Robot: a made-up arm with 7 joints. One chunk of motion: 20 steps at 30 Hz.
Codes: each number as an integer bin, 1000 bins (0 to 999) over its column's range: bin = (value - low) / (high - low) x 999, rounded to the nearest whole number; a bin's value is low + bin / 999 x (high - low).
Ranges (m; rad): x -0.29..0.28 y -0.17..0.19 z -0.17..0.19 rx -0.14..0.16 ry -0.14..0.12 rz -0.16..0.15
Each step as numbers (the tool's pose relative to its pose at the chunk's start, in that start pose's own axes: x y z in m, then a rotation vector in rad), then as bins.
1 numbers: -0.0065 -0.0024 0.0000 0.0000 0.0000 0.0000
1 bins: 497 465 472 466 538 516
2 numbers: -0.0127 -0.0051 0.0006 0.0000 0.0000 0.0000
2 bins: 486 458 473 466 538 516
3 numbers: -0.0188 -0.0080 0.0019 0.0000 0.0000 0.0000
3 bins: 475 450 477 466 538 516
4 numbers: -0.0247 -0.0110 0.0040 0.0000 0.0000 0.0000
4 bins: 465 441 483 466 538 516
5 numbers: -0.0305 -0.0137 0.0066 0.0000 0.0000 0.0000
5 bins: 455 434 490 466 538 516
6 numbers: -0.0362 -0.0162 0.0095 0.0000 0.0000 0.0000
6 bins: 445 427 498 466 538 516
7 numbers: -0.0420 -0.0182 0.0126 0.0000 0.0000 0.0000
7 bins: 435 421 507 466 538 516
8 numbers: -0.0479 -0.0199 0.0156 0.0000 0.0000 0.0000
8 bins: 424 417 515 466 538 516
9 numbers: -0.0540 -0.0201 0.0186 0.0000 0.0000 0.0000
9 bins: 414 416 523 466 538 516
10 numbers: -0.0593 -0.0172 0.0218 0.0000 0.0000 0.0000
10 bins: 404 424 532 466 538 516
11 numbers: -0.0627 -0.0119 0.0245 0.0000 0.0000 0.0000
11 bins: 398 439 540 466 538 516
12 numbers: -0.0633 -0.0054 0.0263 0.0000 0.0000 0.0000
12 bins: 397 457 545 466 538 516
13 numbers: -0.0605 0.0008 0.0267 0.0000 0.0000 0.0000
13 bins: 402 474 546 466 538 516
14 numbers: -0.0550 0.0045 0.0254 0.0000 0.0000 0.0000
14 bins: 412 484 542 466 538 516
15 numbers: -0.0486 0.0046 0.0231 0.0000 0.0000 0.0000
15 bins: 423 485 536 466 538 516
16 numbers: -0.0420 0.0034 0.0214 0.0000 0.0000 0.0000
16 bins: 435 481 531 466 538 516
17 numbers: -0.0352 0.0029 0.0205 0.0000 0.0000 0.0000
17 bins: 447 480 529 466 538 516
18 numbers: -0.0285 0.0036 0.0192 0.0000 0.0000 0.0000
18 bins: 458 482 525 466 538 516
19 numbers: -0.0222 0.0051 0.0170 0.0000 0.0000 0.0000
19 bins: 469 486 519 466 538 516
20 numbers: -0.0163 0.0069 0.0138 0.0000 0.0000 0.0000
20 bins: 480 491 510 466 538 516
